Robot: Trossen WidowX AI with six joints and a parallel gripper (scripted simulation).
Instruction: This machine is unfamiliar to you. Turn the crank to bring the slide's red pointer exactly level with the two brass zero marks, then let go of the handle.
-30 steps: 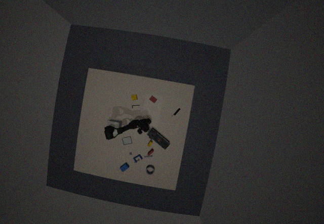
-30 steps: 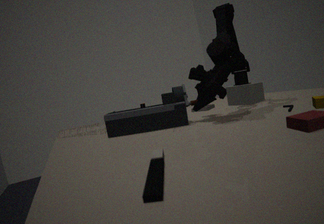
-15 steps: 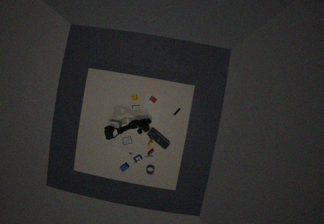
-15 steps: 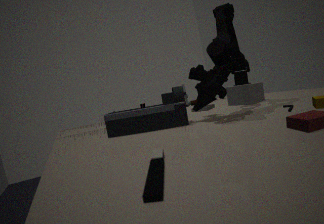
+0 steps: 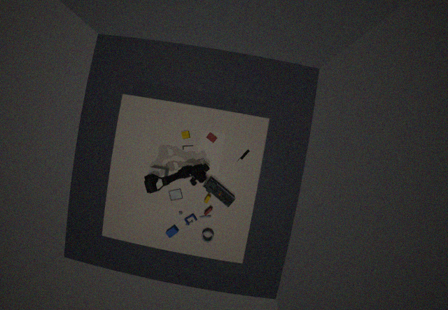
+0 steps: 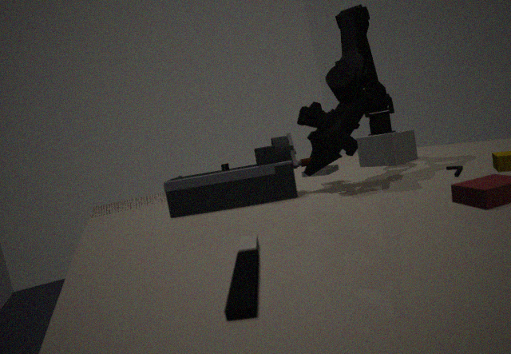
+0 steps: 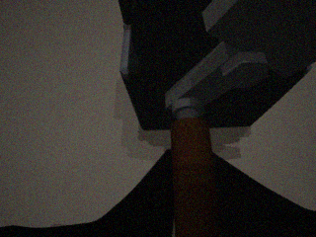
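Right now my gripper tip is 2 cm past the brown crank handle, 1 cm to the right of it and 3 cm below it. From my gripper tip the other things lie so: red pointer (15 cm ahead, 7 cm to the right, 4 cm above); then grey plate (19 cm behind, 24 cm to the right, 3 cm below); then blue piece (11 cm behind, 55 cm to the right, 2 cm below).
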